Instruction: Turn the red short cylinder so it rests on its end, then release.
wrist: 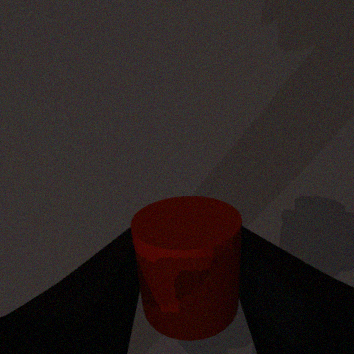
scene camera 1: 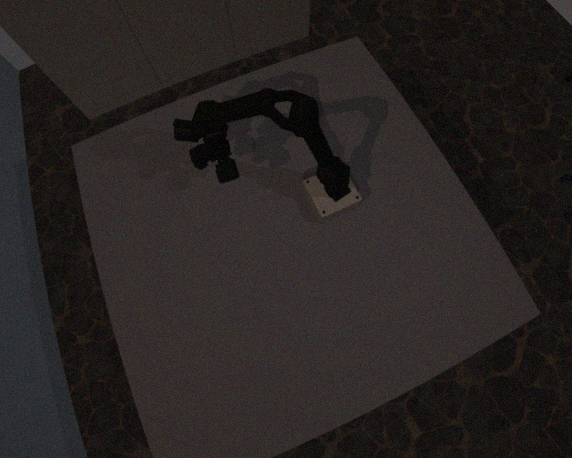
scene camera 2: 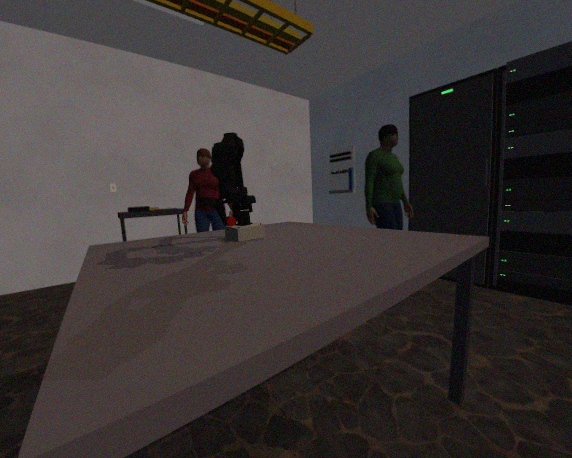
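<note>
The red short cylinder (wrist: 189, 280) (scene camera 2: 230, 220) is held between the two black fingers of my gripper (wrist: 185, 236) (scene camera 1: 214, 162). In the wrist view one flat end faces up the frame and the curved side faces the camera, with a finger on each side. In scene camera 2's view a small red part of it shows just above and behind the arm's base, above the table top (scene camera 2: 280, 280). In scene camera 1's view the dark gripper parts hide it. Its exact tilt to the table is hard to tell in this dim light.
The arm's pale base plate (scene camera 1: 325, 207) (scene camera 2: 245, 233) stands on the table (scene camera 1: 310, 310), to the right of the gripper in scene camera 1's view. A pale panel (scene camera 1: 190, 40) stands beyond the table's back edge. Shadows of the arm fall across the table.
</note>
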